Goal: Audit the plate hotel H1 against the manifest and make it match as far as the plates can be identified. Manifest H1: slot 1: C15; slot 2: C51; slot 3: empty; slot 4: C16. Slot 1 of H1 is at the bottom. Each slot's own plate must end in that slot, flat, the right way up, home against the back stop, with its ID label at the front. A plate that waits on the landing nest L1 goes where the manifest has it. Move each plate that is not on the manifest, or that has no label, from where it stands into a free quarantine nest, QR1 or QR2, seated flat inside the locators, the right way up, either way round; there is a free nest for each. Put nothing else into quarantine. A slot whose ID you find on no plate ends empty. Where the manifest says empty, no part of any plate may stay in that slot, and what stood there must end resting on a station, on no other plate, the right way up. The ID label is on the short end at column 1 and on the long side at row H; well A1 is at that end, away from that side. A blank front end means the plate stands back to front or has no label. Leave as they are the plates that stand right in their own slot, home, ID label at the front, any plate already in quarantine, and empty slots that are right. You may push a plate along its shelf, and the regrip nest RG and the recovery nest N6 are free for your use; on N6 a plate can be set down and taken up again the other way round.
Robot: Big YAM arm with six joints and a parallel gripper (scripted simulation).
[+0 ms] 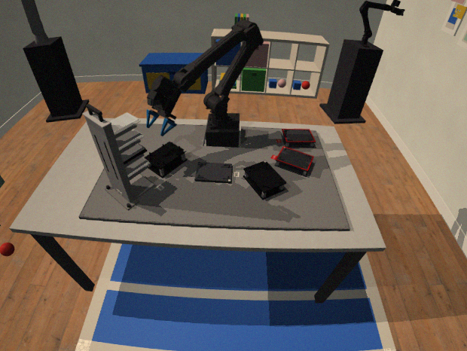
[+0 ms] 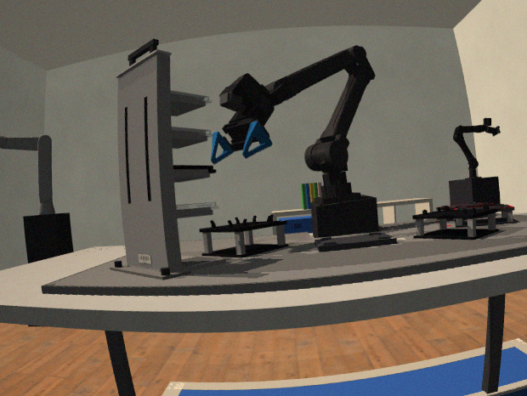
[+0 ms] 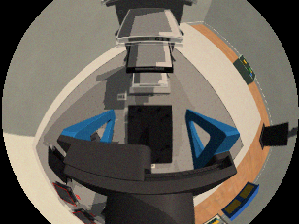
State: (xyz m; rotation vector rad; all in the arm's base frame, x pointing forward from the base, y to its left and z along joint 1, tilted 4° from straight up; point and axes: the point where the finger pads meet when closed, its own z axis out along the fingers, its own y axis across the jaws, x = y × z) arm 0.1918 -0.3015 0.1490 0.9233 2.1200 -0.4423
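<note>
The dark plate is 110 mm to the right of my hand, 100 mm ahead of it and 30 mm below it. Round my hand: plate hotel H1: 170 mm to the right, 160 mm ahead, 20 mm below.
</note>
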